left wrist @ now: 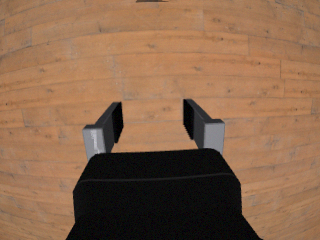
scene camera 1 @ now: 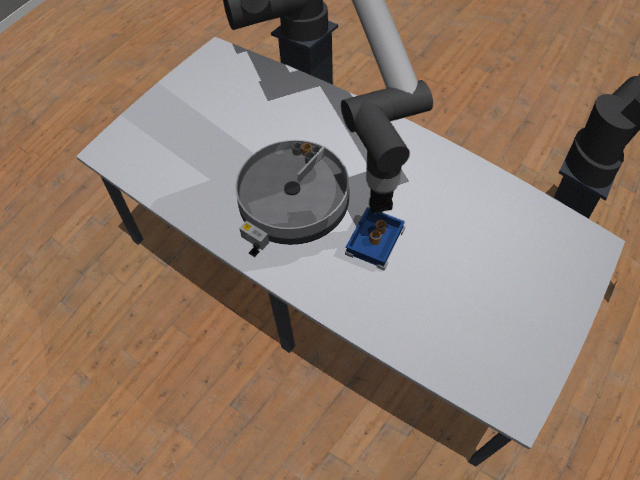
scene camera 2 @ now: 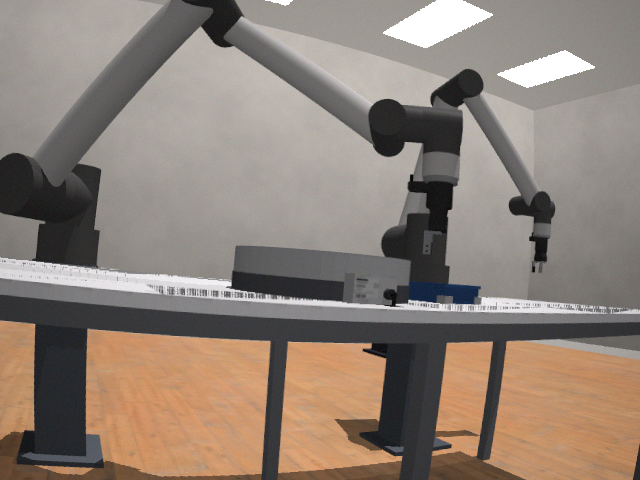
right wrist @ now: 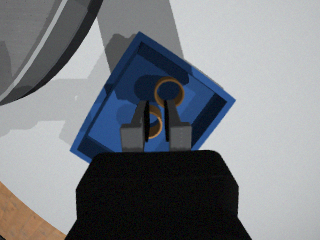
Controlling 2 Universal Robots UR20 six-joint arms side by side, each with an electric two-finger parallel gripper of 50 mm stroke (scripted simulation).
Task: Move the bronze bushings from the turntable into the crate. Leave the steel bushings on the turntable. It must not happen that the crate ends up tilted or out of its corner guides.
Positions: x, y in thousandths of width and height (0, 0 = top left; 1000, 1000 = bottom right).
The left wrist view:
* my left gripper: 477, 473
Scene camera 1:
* blue crate: 562, 511
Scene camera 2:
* my right gripper: 668, 530
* blue crate: 657, 607
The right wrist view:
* my right gripper: 489, 469
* blue crate: 420, 327
